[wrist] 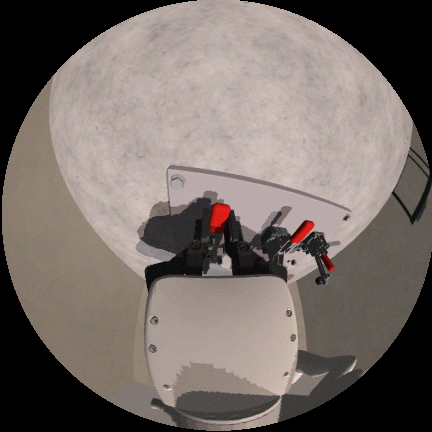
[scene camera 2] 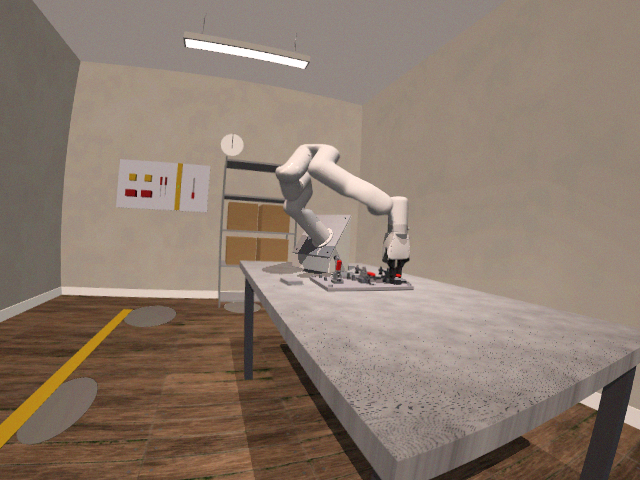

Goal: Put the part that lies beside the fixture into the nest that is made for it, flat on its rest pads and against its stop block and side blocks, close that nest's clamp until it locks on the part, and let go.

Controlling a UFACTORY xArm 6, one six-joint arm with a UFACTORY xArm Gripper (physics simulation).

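Frame: origin at the arm's base, x ahead, y left, z up, level; millimetres.
Seen in the pictures: gripper, fingertip midpoint: [wrist: 216, 217] [scene camera 2: 395, 277]; arm's base at its link origin: [scene camera 2: 322, 238].
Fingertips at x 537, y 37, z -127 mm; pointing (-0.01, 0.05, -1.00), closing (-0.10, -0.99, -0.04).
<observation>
Pixels of each thing's top centre, then the offset from my fingertips to it. "pt": a spot on its surface instead. Level surfaces: height alone.
- red clamp handle at its top centre: [wrist: 217, 223] 7 mm ahead, 2 mm right, 16 mm up
- fixture plate at its top centre: [wrist: 264, 241] [scene camera 2: 360, 281] 98 mm back, 94 mm right, 27 mm down
- second red handle at a spot on its surface: [wrist: 302, 232] [scene camera 2: 373, 273] pt 6 mm back, 106 mm right, 20 mm up
- third red handle at its top centre: [wrist: 331, 270] [scene camera 2: 339, 260] 78 mm back, 209 mm right, 58 mm up
- flat grey piece at its top centre: [wrist: 327, 252] [scene camera 2: 291, 279] 187 mm back, 350 mm right, 27 mm down
- bolt head at a spot on its surface: [wrist: 177, 181] pt 36 mm ahead, 44 mm left, 20 mm down
- table at its surface level: 42 mm down
My gripper [scene camera 2: 395, 277] [wrist: 216, 217] is shut on a red clamp handle [wrist: 220, 214] at one end of the fixture plate [scene camera 2: 361, 288] [wrist: 245, 187]. The fingers stand on either side of the handle, low over the plate. The black clamp under it is mostly hidden by the fingers, and its nest and whatever lies in it cannot be made out. A second red handle [scene camera 2: 371, 274] [wrist: 302, 232] lies low over the plate beside the gripper. A third red handle [scene camera 2: 339, 265] [wrist: 327, 262] stands upright in the scene view. A flat grey piece [scene camera 2: 291, 281] lies on the table beside the plate.
Dark clamp parts [wrist: 274, 239] stand close to the right finger in the wrist view. A bolt head [wrist: 177, 181] sits in the plate's corner. The arm's base [scene camera 2: 316, 263] stands behind the fixture on the table [scene camera 2: 413, 351]. A shelf unit [scene camera 2: 222, 232] stands farther back.
</observation>
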